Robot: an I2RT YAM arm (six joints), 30 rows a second.
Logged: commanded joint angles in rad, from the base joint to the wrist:
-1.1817 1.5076 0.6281 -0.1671 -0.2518 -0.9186
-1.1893 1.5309 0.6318 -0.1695 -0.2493 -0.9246
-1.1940 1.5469 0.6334 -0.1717 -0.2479 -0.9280
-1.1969 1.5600 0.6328 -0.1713 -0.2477 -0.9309
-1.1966 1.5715 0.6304 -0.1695 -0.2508 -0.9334
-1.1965 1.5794 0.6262 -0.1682 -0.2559 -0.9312
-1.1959 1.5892 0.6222 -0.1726 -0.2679 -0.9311
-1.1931 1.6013 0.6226 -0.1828 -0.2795 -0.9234
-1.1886 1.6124 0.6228 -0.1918 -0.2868 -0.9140
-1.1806 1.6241 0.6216 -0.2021 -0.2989 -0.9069
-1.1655 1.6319 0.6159 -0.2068 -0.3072 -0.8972
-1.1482 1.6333 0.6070 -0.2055 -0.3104 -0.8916
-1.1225 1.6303 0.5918 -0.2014 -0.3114 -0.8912
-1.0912 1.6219 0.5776 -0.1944 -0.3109 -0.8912
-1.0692 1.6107 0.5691 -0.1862 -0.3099 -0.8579
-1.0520 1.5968 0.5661 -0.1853 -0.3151 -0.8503
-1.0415 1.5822 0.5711 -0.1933 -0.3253 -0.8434
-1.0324 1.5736 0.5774 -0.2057 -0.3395 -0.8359
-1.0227 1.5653 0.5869 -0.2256 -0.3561 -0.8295
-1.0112 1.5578 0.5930 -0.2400 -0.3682 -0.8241
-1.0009 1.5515 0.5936 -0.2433 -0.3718 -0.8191
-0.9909 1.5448 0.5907 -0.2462 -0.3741 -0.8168
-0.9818 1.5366 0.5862 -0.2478 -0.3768 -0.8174
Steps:
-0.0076 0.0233 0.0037 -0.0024 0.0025 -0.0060
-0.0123 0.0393 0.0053 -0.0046 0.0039 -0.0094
-0.0152 0.0524 0.0047 -0.0042 0.0041 -0.0123
-0.0149 0.0639 0.0023 -0.0024 0.0010 -0.0148
-0.0148 0.0718 -0.0019 -0.0011 -0.0041 -0.0126
-0.0142 0.0816 -0.0059 -0.0055 -0.0161 -0.0125
-0.0114 0.0937 -0.0055 -0.0157 -0.0277 -0.0048
-0.0069 0.1048 -0.0053 -0.0247 -0.0350 0.0046
0.0011 0.1165 -0.0065 -0.0350 -0.0471 0.0117
0.0162 0.1243 -0.0122 -0.0397 -0.0554 0.0214
0.0335 0.1257 -0.0211 -0.0384 -0.0586 0.0270
0.0592 0.1227 -0.0363 -0.0343 -0.0596 0.0274
0.0905 0.1143 -0.0505 -0.0273 -0.0591 0.0274
0.1125 0.1031 -0.0590 -0.0191 -0.0581 0.0607
0.1297 0.0892 -0.0620 -0.0182 -0.0633 0.0683
0.1402 0.0746 -0.0570 -0.0262 -0.0735 0.0752
0.1493 0.0660 -0.0507 -0.0386 -0.0877 0.0827
0.1590 0.0577 -0.0412 -0.0585 -0.1043 0.0891
0.1705 0.0502 -0.0351 -0.0729 -0.1164 0.0945
0.1808 0.0439 -0.0345 -0.0762 -0.1200 0.0995
0.1908 0.0372 -0.0374 -0.0791 -0.1223 0.1018
0.1999 0.0290 -0.0419 -0.0807 -0.1250 0.1012

